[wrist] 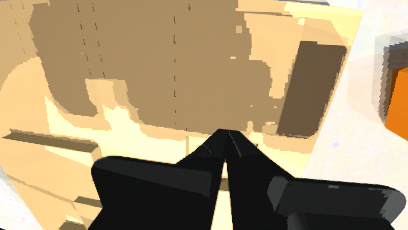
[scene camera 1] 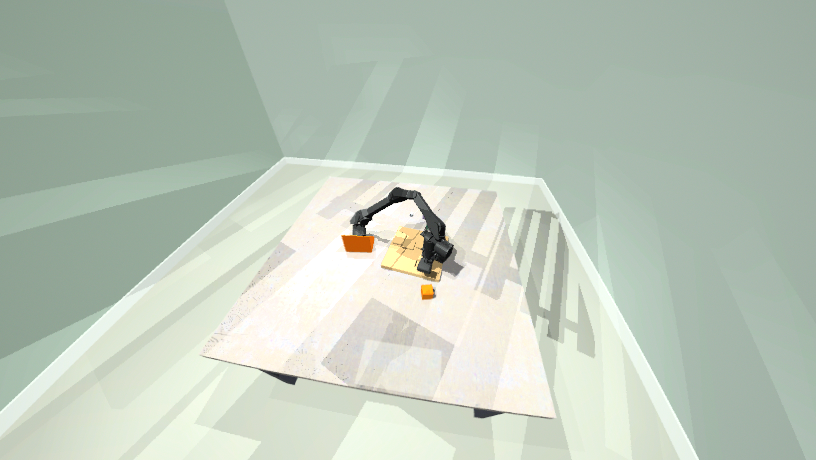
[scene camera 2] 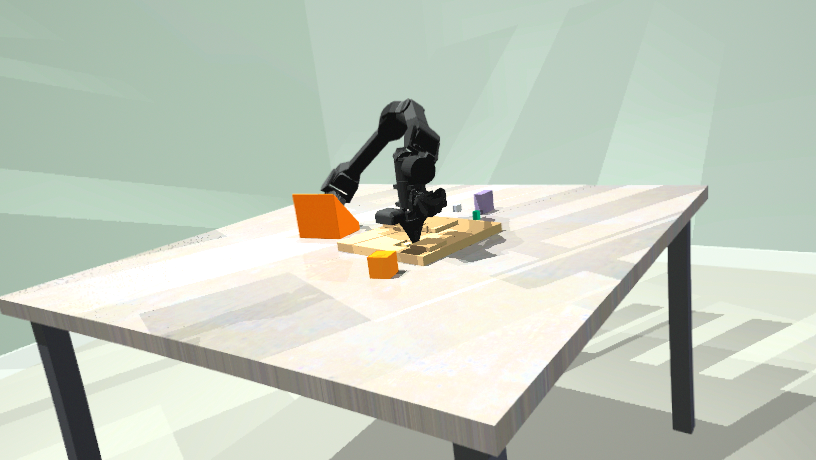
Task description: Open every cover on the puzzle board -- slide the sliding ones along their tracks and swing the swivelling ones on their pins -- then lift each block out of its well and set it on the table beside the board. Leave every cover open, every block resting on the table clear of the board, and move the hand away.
The pictures show: the gripper and an orange block.
The gripper shows as well in the wrist view.
